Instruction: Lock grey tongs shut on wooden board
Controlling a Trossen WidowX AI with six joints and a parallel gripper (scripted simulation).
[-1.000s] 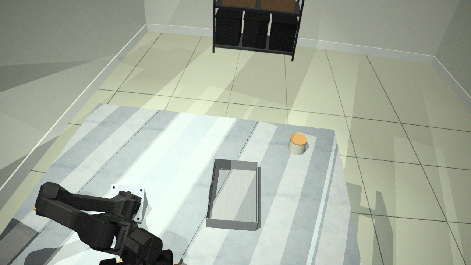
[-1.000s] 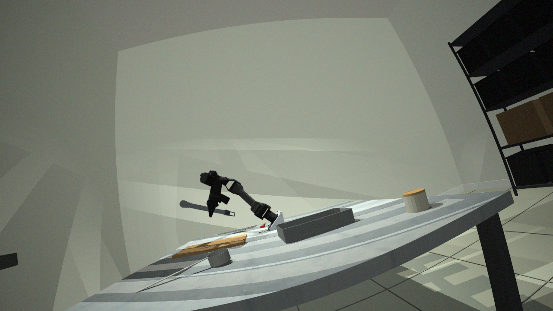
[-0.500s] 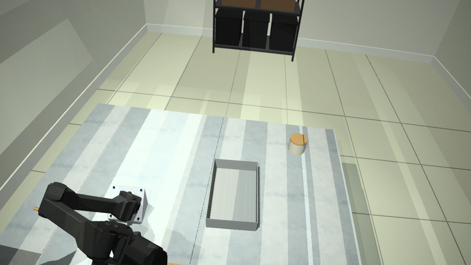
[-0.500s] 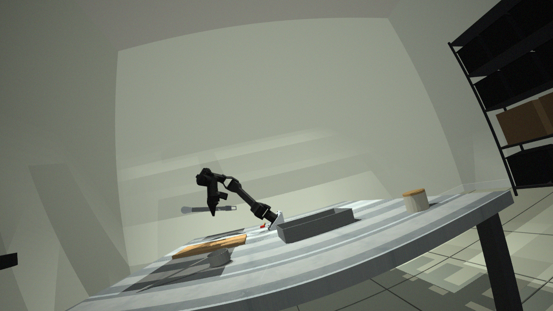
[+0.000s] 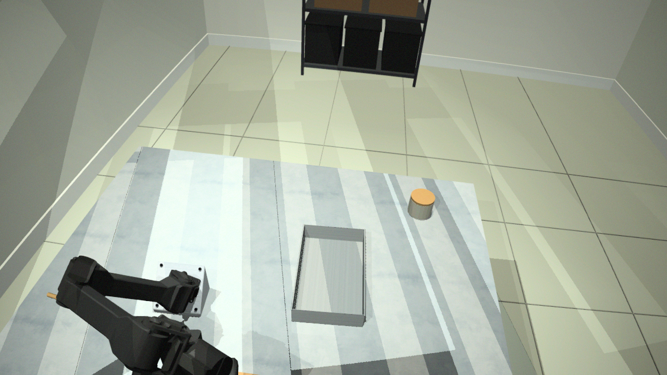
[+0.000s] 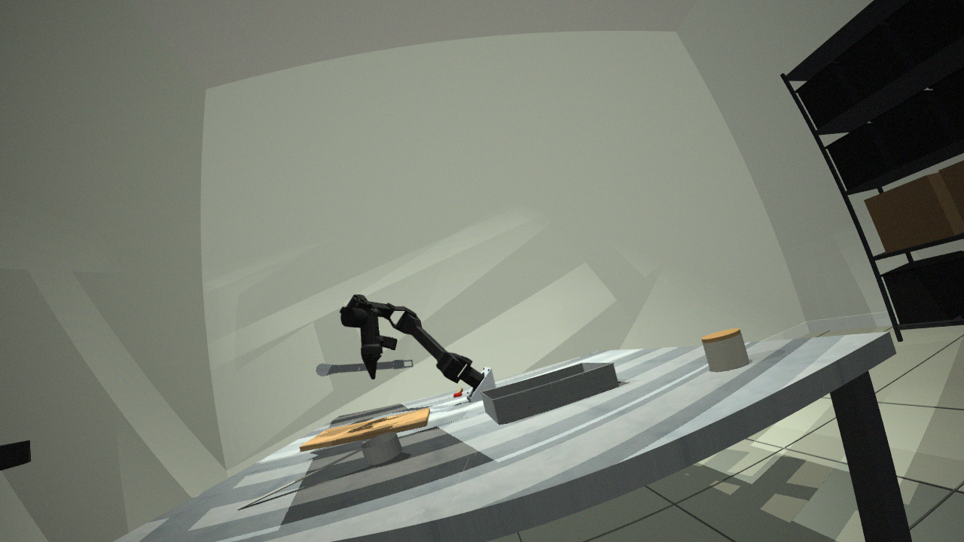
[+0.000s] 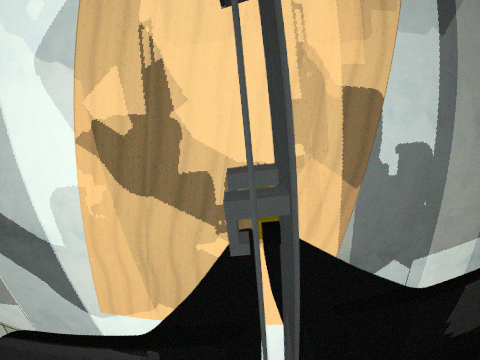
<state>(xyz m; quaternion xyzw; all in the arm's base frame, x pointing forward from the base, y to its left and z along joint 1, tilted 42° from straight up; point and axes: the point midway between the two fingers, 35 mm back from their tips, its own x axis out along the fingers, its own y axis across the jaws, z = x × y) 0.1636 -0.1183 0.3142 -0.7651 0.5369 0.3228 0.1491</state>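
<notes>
Right now the wooden board is 4 cm to the right of my gripper tip and 14 cm below it. The rest, counted from my gripper tip: yellow mark (1 cm behind, 3 cm to the left, 3 cm above); roasting tin (16 cm ahead, 48 cm to the left, 12 cm below).
</notes>
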